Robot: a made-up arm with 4 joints.
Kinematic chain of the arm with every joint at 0, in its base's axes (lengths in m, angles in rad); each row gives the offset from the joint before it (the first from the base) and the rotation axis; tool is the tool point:
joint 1: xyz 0 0 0.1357 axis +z
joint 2: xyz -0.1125 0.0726 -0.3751 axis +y
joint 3: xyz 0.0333 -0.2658 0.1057 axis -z
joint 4: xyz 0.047 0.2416 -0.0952 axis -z
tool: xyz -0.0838 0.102 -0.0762
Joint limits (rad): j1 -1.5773..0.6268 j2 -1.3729..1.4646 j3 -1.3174..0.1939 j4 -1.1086..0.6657
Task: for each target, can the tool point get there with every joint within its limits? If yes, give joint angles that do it. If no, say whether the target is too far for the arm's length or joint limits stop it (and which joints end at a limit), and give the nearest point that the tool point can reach.
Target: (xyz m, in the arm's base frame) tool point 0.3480 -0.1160 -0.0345
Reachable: no: joint limits stop it (at a limit: joint 1, joint 3, joint 4) | nearest point 0.1648 -0.0090 -0.1304 | short by 0.233 m
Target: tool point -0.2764 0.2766 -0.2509
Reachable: yes | joints -0.7779 0.1966 -0.9779 0.2646
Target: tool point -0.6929 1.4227 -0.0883
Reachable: no: too far | nearest point -0.1972 0.4049 -0.2050 | short by 1.138 m
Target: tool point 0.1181 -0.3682 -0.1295
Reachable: no: joint limits stop it (at a limit: joint 1, joint 2, joint 3, joint 4) | nearest point -0.0320 -0.2937 -0.0550 | short by 0.183 m
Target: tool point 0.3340 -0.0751 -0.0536
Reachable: no: joint limits stop it (at a limit: joint 1, joint 3, joint 4) | nearest point 0.1649 -0.0033 -0.1244 | short by 0.197 m
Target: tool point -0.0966 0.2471 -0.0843
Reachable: yes | joints -1.3723 1.1165 -0.7177 -0.6865
